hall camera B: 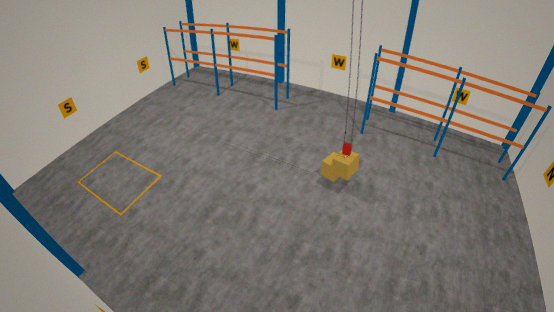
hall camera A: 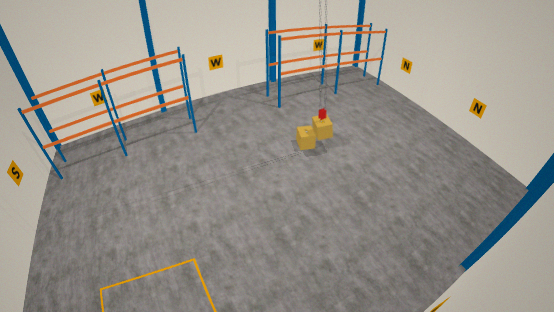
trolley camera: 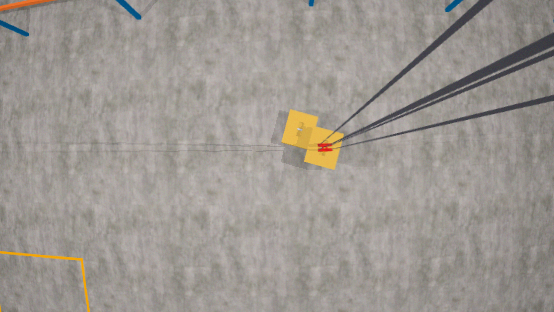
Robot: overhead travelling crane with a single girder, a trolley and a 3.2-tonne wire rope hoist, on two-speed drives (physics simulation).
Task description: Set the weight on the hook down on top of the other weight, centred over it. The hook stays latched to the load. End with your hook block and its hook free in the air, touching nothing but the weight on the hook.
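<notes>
My hook block (hall camera A: pixel 322 114) (hall camera B: pixel 347 149) (trolley camera: pixel 325 147) is red and hangs on its ropes, its hook latched to a yellow box-shaped weight (hall camera A: pixel 323 129) (hall camera B: pixel 348 169) (trolley camera: pixel 332 160). This weight hangs upright above the floor, its shadow set off from it. The other yellow weight (hall camera A: pixel 306 139) (hall camera B: pixel 330 171) (trolley camera: pixel 295 120) stands on the floor close beside it. In the trolley view the hanging weight covers the lower right corner of the other, off its centre, and a shadow falls on that one's top. Whether the two touch is too small to tell. The hook itself is hidden.
A blue and orange rack (hall camera A: pixel 112 118) (hall camera B: pixel 215 62) stands at the left along the W wall. A second rack (hall camera A: pixel 279 70) (hall camera B: pixel 449 117) stands at the right along it. A yellow marked rectangle (hall camera A: pixel 147 274) (hall camera B: pixel 138 164) (trolley camera: pixel 41 255) lies on the floor, away from the weights.
</notes>
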